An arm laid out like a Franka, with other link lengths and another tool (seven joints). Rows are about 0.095 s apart.
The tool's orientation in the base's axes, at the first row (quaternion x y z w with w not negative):
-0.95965 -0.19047 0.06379 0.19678
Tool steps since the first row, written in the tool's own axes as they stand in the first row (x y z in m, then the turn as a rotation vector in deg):
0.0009 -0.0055 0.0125 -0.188 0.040 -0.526
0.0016 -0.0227 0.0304 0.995 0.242 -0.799
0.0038 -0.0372 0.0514 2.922 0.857 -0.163
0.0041 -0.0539 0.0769 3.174 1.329 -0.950
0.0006 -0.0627 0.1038 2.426 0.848 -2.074
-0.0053 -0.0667 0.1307 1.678 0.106 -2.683
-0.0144 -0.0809 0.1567 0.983 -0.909 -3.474
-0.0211 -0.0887 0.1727 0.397 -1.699 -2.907
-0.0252 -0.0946 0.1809 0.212 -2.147 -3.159
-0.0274 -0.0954 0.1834 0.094 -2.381 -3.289
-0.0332 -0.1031 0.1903 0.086 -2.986 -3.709
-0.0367 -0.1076 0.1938 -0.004 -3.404 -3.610
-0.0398 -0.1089 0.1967 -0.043 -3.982 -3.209
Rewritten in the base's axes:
-0.0035 0.0094 -0.0093 -0.055 -0.293 0.474
-0.0123 0.0307 -0.0187 1.155 -0.099 0.586
-0.0193 0.0513 -0.0322 3.010 0.356 -0.334
-0.0298 0.0746 -0.0488 3.558 -0.225 0.184
-0.0413 0.0902 -0.0697 2.928 -0.506 1.440
-0.0534 0.1008 -0.0925 2.108 -0.383 2.331
-0.0717 0.1185 -0.1101 1.280 -0.071 3.495
-0.0837 0.1282 -0.1213 0.360 0.572 3.322
-0.0911 0.1345 -0.1262 0.087 0.791 3.742
-0.0939 0.1352 -0.1281 -0.075 0.898 3.960
-0.1032 0.1419 -0.1310 -0.205 1.261 4.588
-0.1086 0.1456 -0.1322 -0.450 1.616 4.670
-0.1125 0.1465 -0.1342 -0.762 2.234 4.537

